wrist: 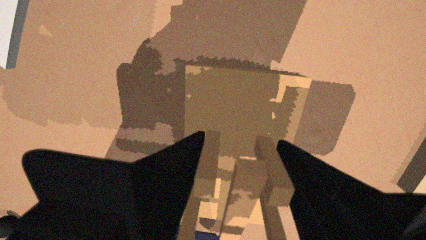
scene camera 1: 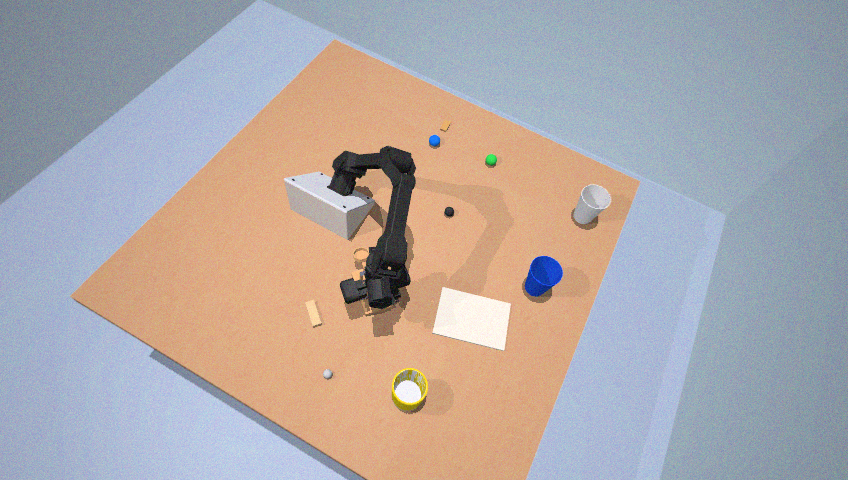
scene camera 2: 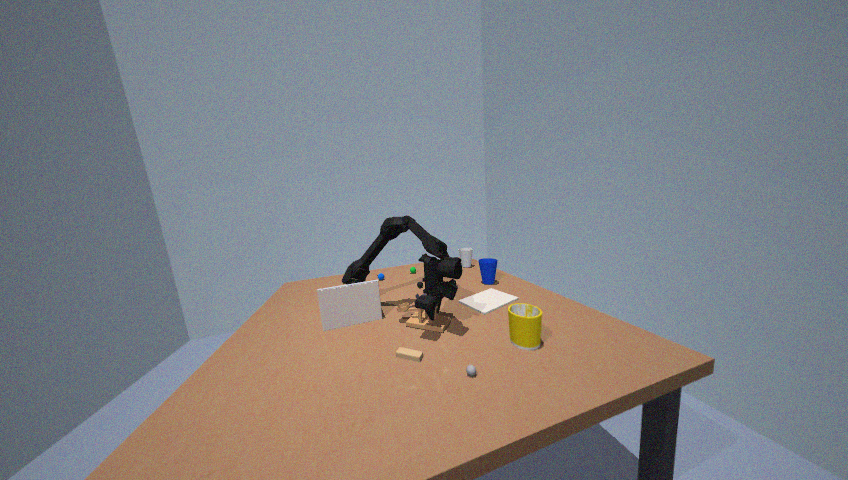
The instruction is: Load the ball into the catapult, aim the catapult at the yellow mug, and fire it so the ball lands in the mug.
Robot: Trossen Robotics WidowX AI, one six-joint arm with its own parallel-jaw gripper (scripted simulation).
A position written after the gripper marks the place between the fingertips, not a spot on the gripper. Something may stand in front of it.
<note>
In view: the gripper (scene camera 2: pixel 434 316), a yellow mug (scene camera 2: pixel 525 327) and a white cup (scene camera 1: pixel 594 199).
The yellow mug is seen too in scene camera 1 (scene camera 1: pixel 409 387). The gripper is seen too in the wrist view (wrist: pixel 240 142) and in scene camera 1 (scene camera 1: pixel 374 295). The wrist view does not show the yellow mug: it is out of frame. The wrist view misses the white cup: it is out of frame.
</note>
